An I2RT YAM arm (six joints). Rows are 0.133 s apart.
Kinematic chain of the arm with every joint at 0, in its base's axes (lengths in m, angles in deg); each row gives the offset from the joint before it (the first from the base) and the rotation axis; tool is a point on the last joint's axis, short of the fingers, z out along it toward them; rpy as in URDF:
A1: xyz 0 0 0.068 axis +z
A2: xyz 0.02 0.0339 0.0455 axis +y
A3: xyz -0.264 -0.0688 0 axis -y
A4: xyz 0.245 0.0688 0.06 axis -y
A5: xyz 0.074 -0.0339 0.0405 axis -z
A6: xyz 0.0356 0 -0.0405 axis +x
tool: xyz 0 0 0 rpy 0 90 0
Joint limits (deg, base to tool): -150..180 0..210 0..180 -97..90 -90..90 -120..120
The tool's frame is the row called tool.
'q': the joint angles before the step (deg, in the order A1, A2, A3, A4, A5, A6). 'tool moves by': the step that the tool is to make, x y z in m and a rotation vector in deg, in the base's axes. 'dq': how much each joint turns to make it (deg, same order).
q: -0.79, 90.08, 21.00, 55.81, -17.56, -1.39
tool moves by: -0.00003, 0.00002, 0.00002, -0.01, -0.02, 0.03
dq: 0.00, 0.00, -0.01, 0.02, -0.03, -0.02
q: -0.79, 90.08, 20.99, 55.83, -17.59, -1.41
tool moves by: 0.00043, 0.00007, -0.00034, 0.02, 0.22, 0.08
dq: 0.01, 0.10, 0.12, -0.25, -0.08, 0.00
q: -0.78, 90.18, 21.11, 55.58, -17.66, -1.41
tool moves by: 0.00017, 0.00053, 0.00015, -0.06, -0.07, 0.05
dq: 0.12, 0.02, 0.04, 0.04, 0.09, -0.04
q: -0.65, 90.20, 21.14, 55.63, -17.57, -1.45
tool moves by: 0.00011, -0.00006, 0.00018, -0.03, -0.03, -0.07
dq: 0.00, -0.02, 0.03, -0.03, 0.07, -0.01
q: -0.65, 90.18, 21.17, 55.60, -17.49, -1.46
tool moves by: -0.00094, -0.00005, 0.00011, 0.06, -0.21, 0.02
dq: -0.02, -0.13, -0.25, 0.35, -0.05, 0.05
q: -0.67, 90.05, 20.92, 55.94, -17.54, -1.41
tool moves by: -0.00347, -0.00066, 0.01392, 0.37, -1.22, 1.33
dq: -0.37, -4.37, 0.30, -3.45, -1.75, 0.01
